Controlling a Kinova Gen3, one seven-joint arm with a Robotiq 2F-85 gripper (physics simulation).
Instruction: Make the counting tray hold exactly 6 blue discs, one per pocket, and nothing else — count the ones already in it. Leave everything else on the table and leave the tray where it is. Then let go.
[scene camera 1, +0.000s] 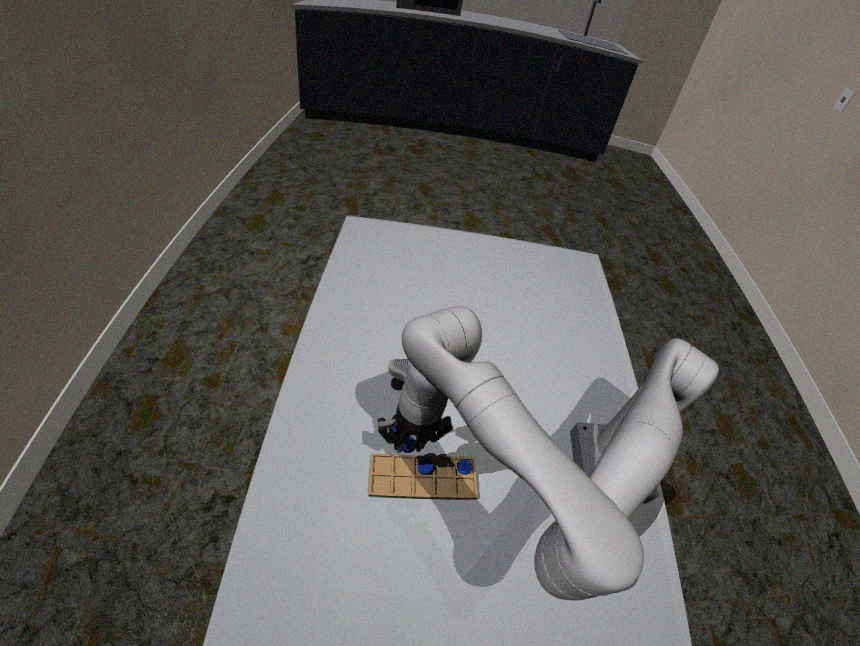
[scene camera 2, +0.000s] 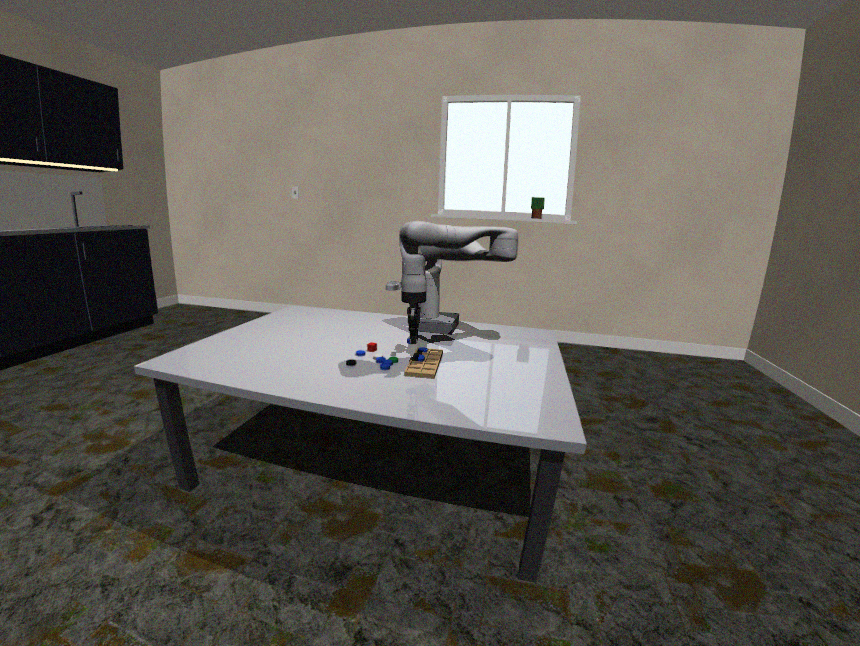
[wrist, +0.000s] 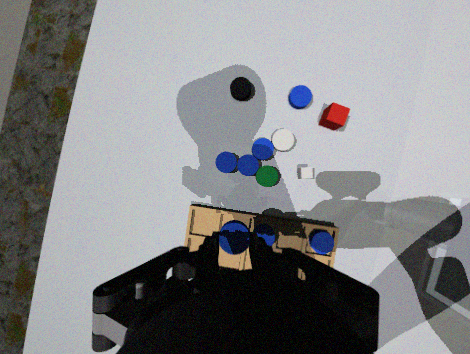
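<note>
The wooden counting tray (scene camera 1: 382, 485) (scene camera 2: 420, 374) (wrist: 204, 221) has two rows of pockets. One blue disc (scene camera 1: 425, 468) (wrist: 265, 235) sits in the middle pocket of the row nearer the loose pieces, another blue disc (scene camera 1: 465, 466) (wrist: 322, 242) in that row's end pocket. My gripper (scene camera 1: 408, 447) (wrist: 234, 240) is shut on a blue disc (wrist: 234, 234), held above the tray near its long edge. The fingers hide part of the tray. Three loose blue discs (wrist: 227, 162) (wrist: 248, 165) (wrist: 263, 149) lie grouped on the table; another blue disc (scene camera 2: 360, 353) (wrist: 300, 96) lies farther off.
A green disc (scene camera 2: 393, 359) (wrist: 267, 176) and a white disc (wrist: 283, 139) lie by the grouped blue discs. A small white cube (wrist: 306, 172), a black disc (scene camera 2: 351, 362) (wrist: 242, 89) and a red cube (scene camera 2: 371, 346) (wrist: 334, 116) are also on the table.
</note>
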